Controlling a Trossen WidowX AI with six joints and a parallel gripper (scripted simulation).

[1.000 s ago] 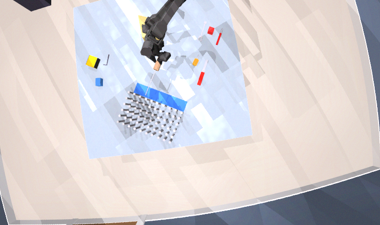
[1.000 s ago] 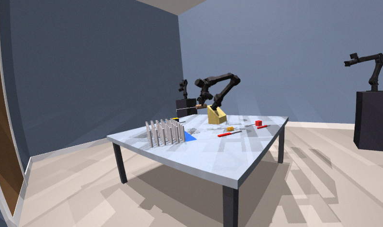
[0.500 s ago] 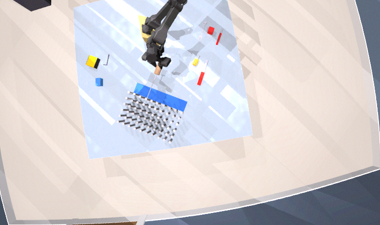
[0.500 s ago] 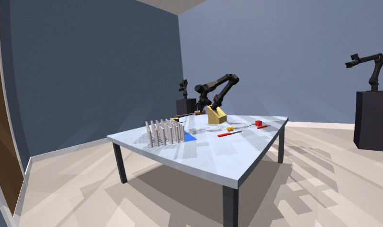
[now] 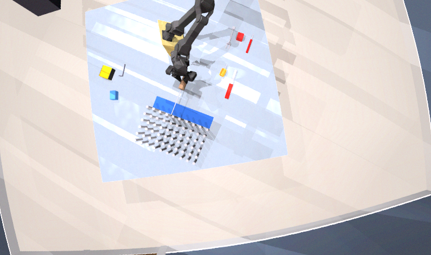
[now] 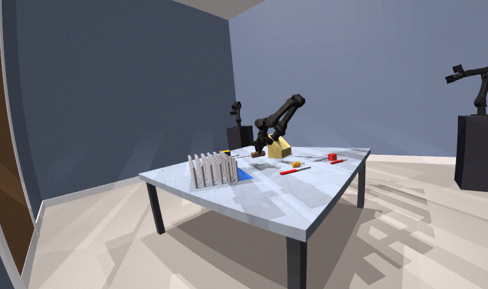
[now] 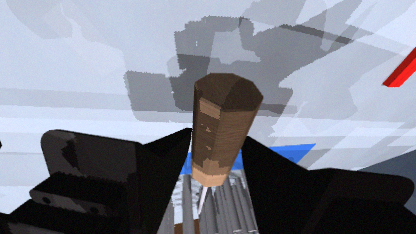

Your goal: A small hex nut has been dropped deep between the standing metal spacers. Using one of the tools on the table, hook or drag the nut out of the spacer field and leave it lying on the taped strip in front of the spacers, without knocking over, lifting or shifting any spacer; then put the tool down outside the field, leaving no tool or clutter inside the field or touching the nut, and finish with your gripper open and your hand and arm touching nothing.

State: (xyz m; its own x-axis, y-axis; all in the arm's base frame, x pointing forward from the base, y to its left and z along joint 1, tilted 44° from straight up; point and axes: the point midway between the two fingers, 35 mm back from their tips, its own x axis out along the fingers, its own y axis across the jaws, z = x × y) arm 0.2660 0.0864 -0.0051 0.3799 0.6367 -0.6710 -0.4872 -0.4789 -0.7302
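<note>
My gripper tip is now 170 mm short of the blue taped strip, 40 mm to the left of it and 70 mm above it. From my gripper tip the other things lie so: wooden-handled tool (90 mm ahead, 50 mm to the right); orange stub tool (50 mm behind, 260 mm to the left, 60 mm below); grey fork tool (290 mm behind, 340 mm to the left, 70 mm below).
</note>
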